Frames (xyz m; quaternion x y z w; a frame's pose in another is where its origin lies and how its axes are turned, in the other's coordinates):
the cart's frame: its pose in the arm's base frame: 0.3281 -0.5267 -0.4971 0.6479 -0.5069 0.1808 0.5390
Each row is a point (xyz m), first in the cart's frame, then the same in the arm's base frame.
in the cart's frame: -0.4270 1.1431 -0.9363
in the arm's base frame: -0.5329 0.6048 0.0894
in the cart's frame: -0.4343 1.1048 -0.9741
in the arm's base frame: -0.4916 0.6379 0.0774
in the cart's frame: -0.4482 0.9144 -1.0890
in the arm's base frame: -0.2994 0.7275 0.0090
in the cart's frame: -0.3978 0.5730 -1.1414
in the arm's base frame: 0.0290 0.7180 -0.1090
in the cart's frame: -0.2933 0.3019 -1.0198
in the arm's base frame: 0.2659 0.5367 -0.2100
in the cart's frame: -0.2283 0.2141 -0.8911
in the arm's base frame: 0.3279 0.3849 -0.2500
